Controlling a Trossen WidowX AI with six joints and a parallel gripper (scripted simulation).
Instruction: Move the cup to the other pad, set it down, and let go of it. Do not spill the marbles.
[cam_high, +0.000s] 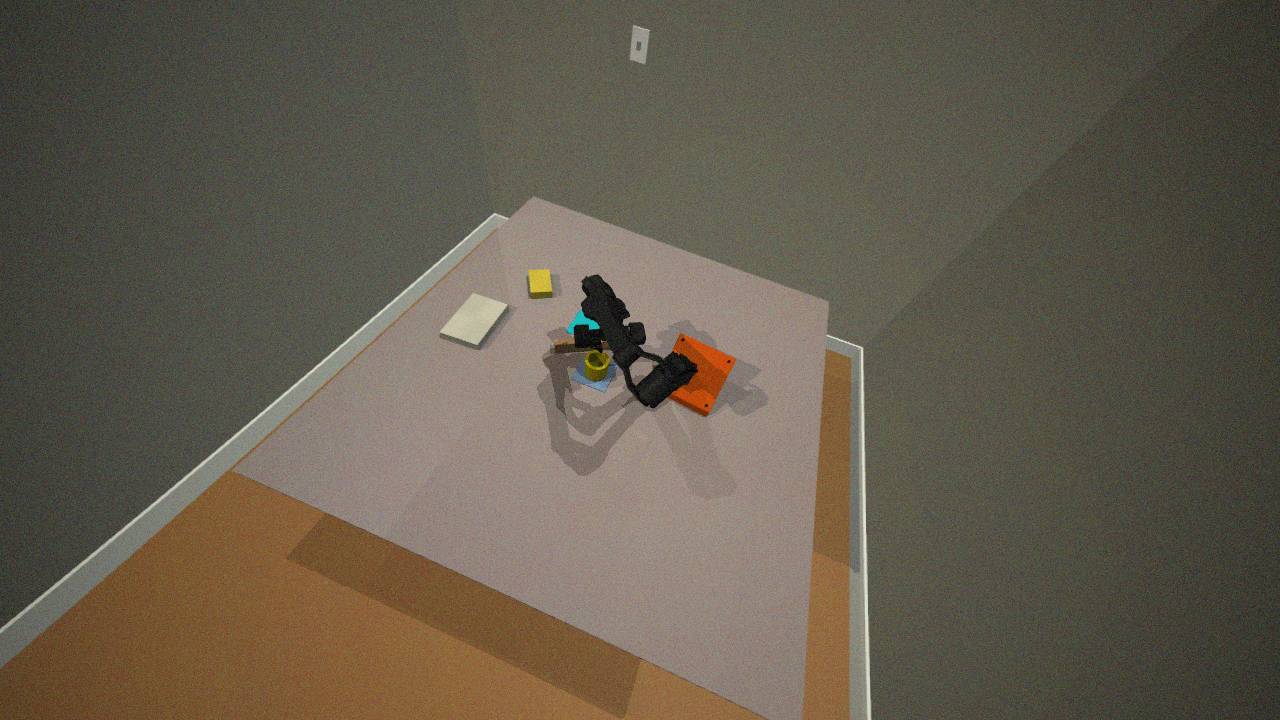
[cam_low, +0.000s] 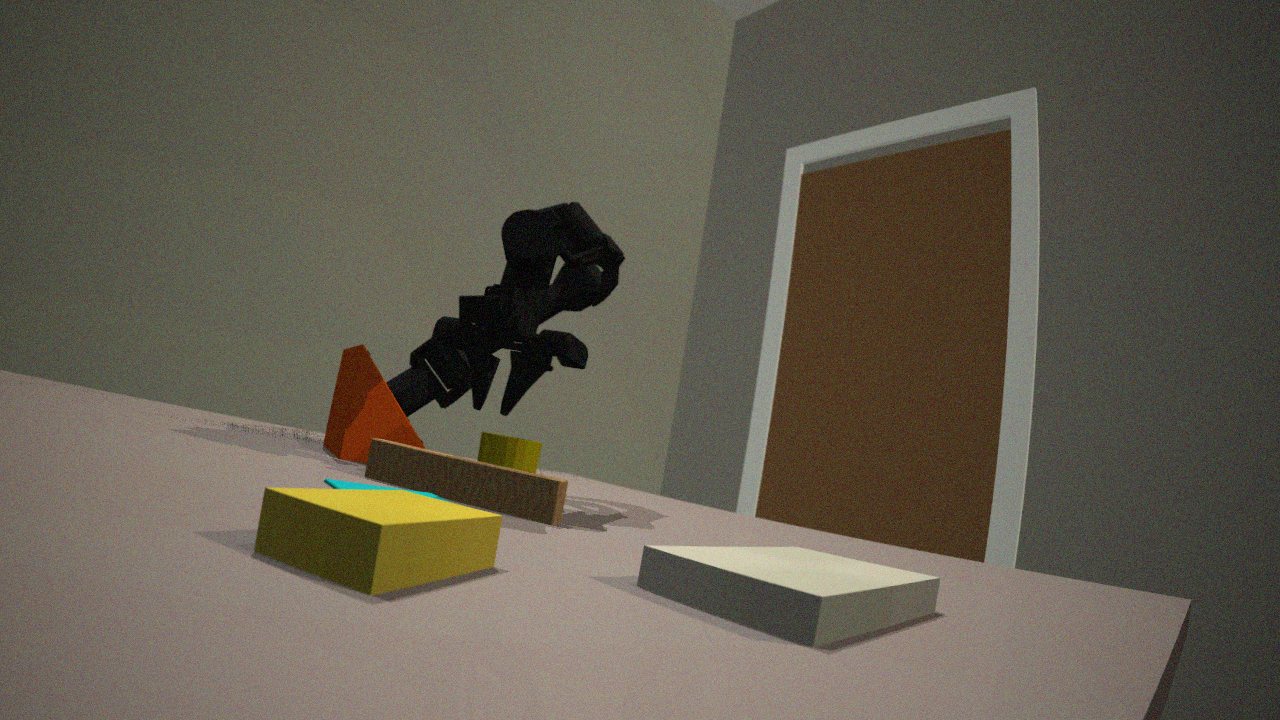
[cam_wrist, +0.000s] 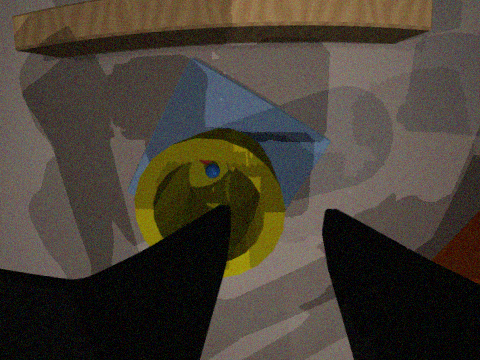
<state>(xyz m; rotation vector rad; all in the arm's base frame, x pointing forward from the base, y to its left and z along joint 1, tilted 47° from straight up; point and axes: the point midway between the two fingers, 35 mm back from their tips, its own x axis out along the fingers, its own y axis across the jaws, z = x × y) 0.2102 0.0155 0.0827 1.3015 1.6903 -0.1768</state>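
My gripper tip is 60 mm above the cup, 20 mm to the right of it and 10 mm short of it. Also, from my gripper tip: wooden block 80 mm below, 80 mm ahead, 50 mm to the right; red marble 80 mm below, 40 mm ahead, 20 mm to the left; light blue pad 100 mm below, 20 mm to the left, 20 mm ahead.
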